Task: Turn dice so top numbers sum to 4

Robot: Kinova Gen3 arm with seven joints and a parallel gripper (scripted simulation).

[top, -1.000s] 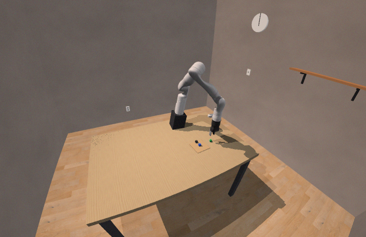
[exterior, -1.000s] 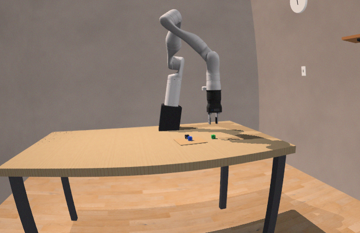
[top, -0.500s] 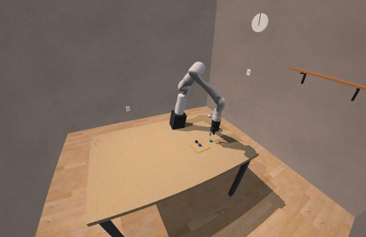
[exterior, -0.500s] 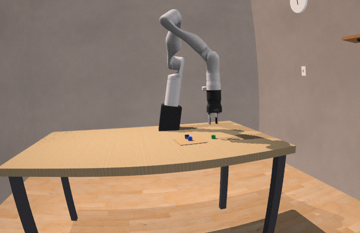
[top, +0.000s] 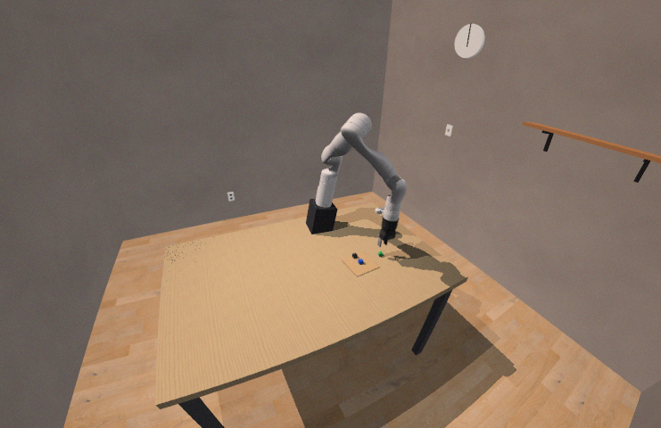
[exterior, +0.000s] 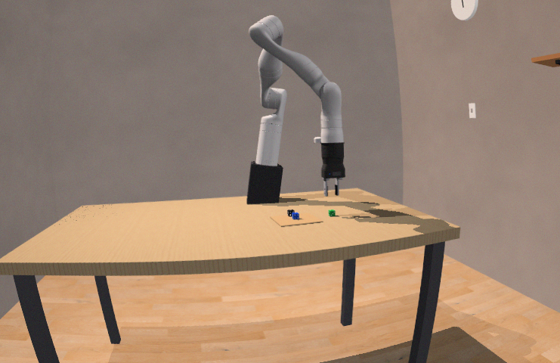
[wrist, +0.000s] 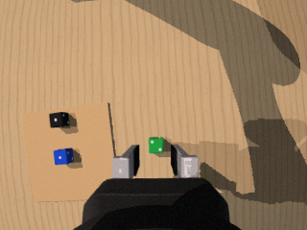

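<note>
My gripper is now 8 cm above the green die. Also, from my hand: black die 13 cm to the right, 8 cm below, 6 cm behind; then tan mat 13 cm to the right, 9 cm below; then blue die 13 cm to the right, 8 cm below, 1 cm behind.
</note>
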